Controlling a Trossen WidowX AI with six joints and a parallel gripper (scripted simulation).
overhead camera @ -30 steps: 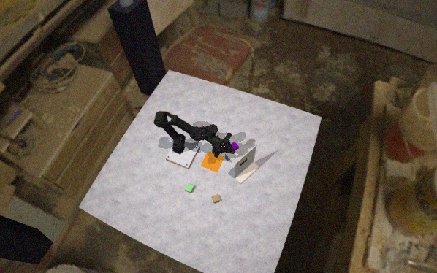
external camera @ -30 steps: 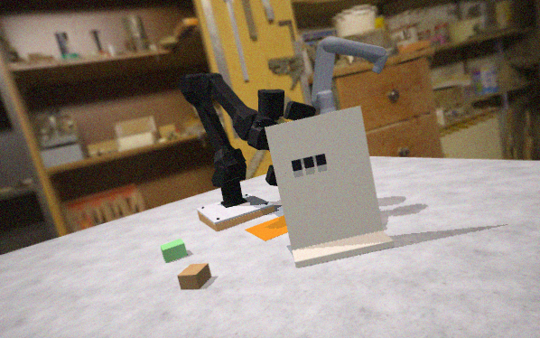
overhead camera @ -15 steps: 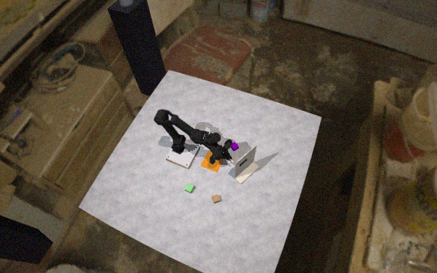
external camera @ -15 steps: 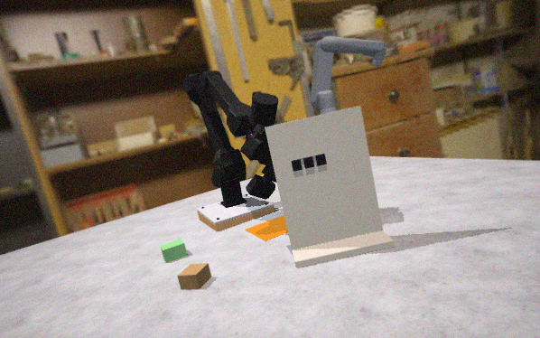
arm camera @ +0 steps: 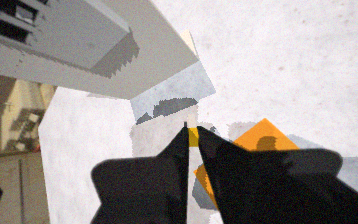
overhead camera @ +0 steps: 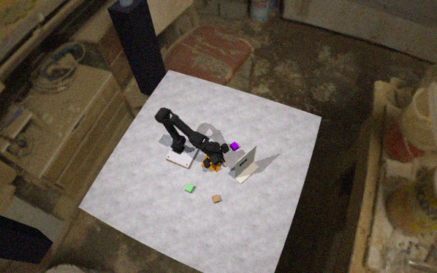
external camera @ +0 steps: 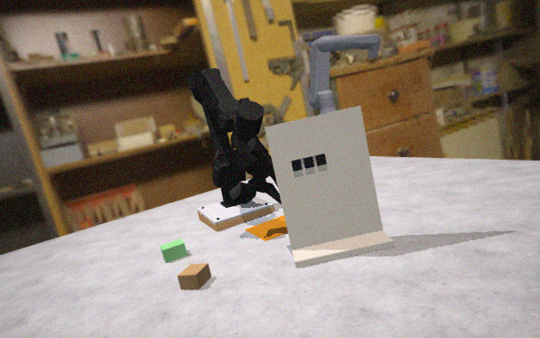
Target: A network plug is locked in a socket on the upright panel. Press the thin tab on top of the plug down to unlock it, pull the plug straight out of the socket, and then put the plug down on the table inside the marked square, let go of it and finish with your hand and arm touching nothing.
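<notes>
Now: gripper tip 90 mm past the orange marked square and 70 mm above it. Also, from my gripper tip: yellow network plug (right at my gripper tip); then purple cube (160 mm to the left, 60 mm below, 10 mm behind); then grey panel (130 mm ahead, 40 mm above, 20 mm to the left).
</notes>
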